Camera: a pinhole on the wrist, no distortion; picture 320 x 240 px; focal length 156.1 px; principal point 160.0 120.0 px. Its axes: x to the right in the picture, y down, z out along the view. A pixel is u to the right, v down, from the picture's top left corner.
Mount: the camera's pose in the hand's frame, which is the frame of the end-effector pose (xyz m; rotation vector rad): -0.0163 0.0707 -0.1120 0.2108 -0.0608 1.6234
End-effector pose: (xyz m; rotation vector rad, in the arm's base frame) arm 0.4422 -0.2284 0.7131 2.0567 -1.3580 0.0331
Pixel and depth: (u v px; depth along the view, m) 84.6 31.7 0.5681
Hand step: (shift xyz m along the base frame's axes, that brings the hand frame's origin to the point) 0.2773 -0.4343 -0.2907
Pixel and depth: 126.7 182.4 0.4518
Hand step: -0.0823 -0.0319 -0.3679
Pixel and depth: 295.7 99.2 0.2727
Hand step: -0.2621 -0.1943 -0.0051
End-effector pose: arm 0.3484 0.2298 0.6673 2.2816 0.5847 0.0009
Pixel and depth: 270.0 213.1 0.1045
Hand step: -0.0126 -0.1085 0.0896
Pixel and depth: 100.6 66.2 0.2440
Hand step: 0.0813 0.0020 -0.1285
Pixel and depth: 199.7 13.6 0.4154
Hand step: 0.3709 -0.1485 -0.1717
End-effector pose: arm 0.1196 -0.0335 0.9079 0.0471 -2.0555 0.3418
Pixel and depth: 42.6 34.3 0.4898
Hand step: -0.3327 -0.3799 0.2270
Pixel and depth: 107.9 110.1 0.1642
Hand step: -0.0376 -0.0183 -0.0039
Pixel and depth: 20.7 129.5 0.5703
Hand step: -0.2315 -0.5974 -0.0198
